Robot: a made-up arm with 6 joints. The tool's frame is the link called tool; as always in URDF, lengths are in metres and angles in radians. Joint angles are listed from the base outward.
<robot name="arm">
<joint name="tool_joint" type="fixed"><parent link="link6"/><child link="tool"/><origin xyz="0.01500 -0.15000 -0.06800" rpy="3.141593 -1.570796 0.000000"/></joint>
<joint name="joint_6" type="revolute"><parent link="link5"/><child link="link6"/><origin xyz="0.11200 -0.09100 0.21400" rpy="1.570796 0.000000 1.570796"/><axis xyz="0 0 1"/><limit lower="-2.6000" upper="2.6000"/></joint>
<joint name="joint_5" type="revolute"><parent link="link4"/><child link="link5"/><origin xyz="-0.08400 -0.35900 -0.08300" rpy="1.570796 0.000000 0.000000"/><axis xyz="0 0 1"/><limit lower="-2.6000" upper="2.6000"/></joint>
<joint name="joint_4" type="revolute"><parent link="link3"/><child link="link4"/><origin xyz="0.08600 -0.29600 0.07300" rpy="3.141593 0.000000 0.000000"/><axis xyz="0 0 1"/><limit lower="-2.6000" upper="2.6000"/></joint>
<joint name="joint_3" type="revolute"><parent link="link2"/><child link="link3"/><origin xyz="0.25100 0.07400 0.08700" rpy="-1.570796 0.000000 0.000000"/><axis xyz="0 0 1"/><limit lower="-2.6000" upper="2.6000"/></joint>
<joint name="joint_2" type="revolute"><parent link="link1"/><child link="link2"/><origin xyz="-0.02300 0.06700 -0.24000" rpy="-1.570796 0.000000 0.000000"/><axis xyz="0 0 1"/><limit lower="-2.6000" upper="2.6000"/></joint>
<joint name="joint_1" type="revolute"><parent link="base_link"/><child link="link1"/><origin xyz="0.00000 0.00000 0.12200" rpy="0.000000 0.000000 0.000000"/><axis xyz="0 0 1"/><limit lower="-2.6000" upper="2.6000"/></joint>
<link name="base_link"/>
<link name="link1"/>
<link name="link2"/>
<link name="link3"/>
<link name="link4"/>
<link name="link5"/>
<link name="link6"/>
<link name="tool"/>
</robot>
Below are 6 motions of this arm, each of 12 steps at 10 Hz.
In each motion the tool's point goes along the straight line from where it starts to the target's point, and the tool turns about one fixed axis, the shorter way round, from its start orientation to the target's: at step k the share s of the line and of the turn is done. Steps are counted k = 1, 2, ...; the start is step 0. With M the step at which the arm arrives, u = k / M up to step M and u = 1 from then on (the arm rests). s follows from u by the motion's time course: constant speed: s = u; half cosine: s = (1 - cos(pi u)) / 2; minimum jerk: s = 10 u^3 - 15 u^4 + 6 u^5.
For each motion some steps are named. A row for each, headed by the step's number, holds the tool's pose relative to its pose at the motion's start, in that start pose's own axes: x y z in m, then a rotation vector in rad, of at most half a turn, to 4 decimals.
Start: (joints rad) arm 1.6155 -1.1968 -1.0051 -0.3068 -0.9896 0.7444
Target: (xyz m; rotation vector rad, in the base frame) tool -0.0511 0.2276 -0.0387 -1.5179 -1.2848 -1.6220
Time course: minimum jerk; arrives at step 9
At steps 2, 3, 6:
2: -0.0068 0.0050 -0.0095 0.1391 -0.0324 0.1061
3: -0.0187 0.0137 -0.0262 0.3819 -0.0891 0.2916
6: -0.0706 0.0517 -0.0985 1.4379 -0.3354 1.0976

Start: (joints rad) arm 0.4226 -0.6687 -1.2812 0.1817 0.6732 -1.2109
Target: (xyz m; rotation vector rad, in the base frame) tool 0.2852 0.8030 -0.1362 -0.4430 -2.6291 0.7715
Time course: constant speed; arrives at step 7
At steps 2, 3, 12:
2: 0.0539 0.0516 -0.0001 -0.0963 -0.1265 0.0104
3: 0.0808 0.0773 -0.0001 -0.1445 -0.1897 0.0155
12: 0.1885 0.1805 -0.0003 -0.3372 -0.4427 0.0363

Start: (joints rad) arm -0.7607 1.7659 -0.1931 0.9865 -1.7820 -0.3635
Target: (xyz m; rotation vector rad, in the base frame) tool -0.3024 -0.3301 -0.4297 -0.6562 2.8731 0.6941
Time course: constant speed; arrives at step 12
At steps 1, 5, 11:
1: -0.0168 0.0246 -0.0502 0.0894 0.0517 -0.0783
5: -0.0839 0.1230 -0.2512 0.4468 0.2583 -0.3916
11: -0.1846 0.2706 -0.5526 0.9829 0.5683 -0.8615

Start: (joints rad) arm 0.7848 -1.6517 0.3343 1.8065 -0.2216 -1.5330
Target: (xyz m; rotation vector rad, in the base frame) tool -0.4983 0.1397 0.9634 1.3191 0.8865 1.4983
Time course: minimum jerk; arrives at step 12
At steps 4, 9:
4: 0.0135 -0.1365 -0.0173 -0.3764 -0.0724 0.1243
9: 0.0577 -0.5830 -0.0740 -1.6078 -0.3091 0.5311

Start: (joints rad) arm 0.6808 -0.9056 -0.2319 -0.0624 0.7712 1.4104
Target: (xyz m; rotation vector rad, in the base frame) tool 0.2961 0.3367 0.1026 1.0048 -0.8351 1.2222
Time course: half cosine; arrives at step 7
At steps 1, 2, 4, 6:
1: 0.0053 -0.0089 -0.0090 -0.0301 0.0109 -0.0211
2: 0.0201 -0.0337 -0.0341 -0.1145 0.0416 -0.0801
4: 0.0652 -0.1094 -0.1106 -0.3717 0.1351 -0.2601
6: 0.1014 -0.1701 -0.1721 -0.5780 0.2101 -0.4044

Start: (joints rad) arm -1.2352 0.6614 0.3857 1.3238 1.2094 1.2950
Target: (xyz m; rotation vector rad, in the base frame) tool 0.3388 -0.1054 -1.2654 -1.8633 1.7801 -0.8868
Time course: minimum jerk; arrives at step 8
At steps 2, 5, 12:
2: -0.0465 -0.0452 -0.0257 0.1582 -0.0685 0.0645
5: -0.3259 -0.3166 -0.1802 1.1080 -0.4800 0.4513
12: -0.4496 -0.4368 -0.2486 1.5287 -0.6622 0.6227

